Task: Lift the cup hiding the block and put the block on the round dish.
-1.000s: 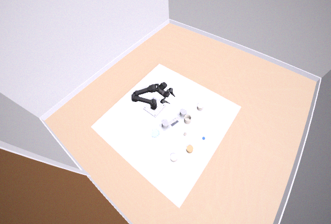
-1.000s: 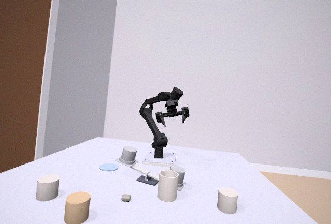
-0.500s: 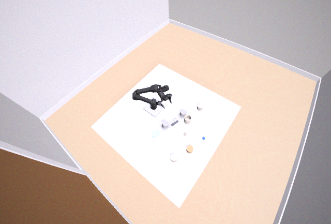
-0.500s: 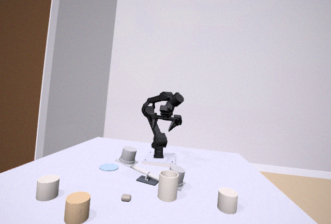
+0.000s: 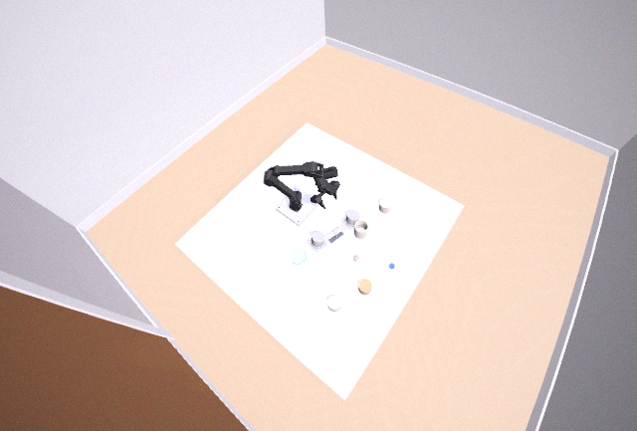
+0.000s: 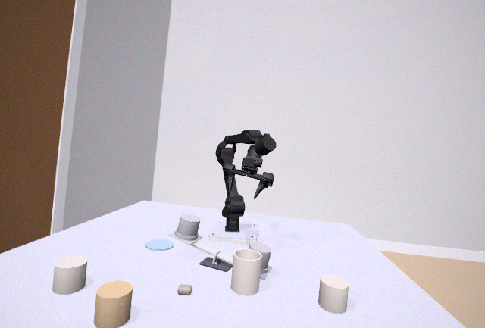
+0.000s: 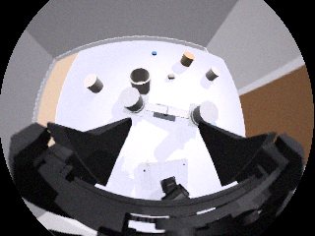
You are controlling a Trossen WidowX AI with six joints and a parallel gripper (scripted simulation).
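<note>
My gripper tip is 18 cm above the pale block, 11 cm short of it and 6 cm to the right of it. The rest, counted from my gripper tip: light blue round dish: 28 cm to the right, 22 cm below, 8 cm behind; then small lump: 23 cm ahead, 22 cm below, 14 cm to the right; then orange cylinder: 35 cm ahead, 27 cm to the right, 19 cm below.
</note>
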